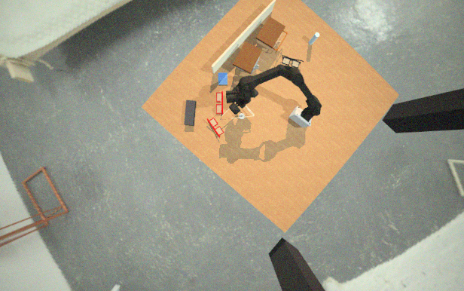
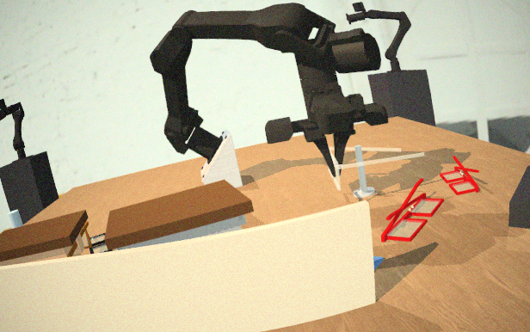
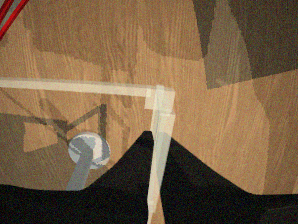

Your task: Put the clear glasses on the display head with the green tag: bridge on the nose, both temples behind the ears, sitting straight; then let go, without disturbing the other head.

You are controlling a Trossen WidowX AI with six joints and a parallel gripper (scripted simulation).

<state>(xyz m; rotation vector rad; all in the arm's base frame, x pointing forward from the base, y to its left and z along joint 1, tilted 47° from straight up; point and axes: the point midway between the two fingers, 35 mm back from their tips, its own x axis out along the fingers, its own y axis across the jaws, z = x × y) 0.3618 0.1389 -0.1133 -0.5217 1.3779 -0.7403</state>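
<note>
My gripper tip is now 4 cm past the grey stand, 6 cm to the right of it and 3 cm above it. Round my gripper tip: blue tag (21 cm ahead, 6 cm to the right, 5 cm below); dark block (23 cm ahead, 25 cm to the left, 4 cm below); cream wall panel (27 cm ahead, 35 cm to the right).
</note>
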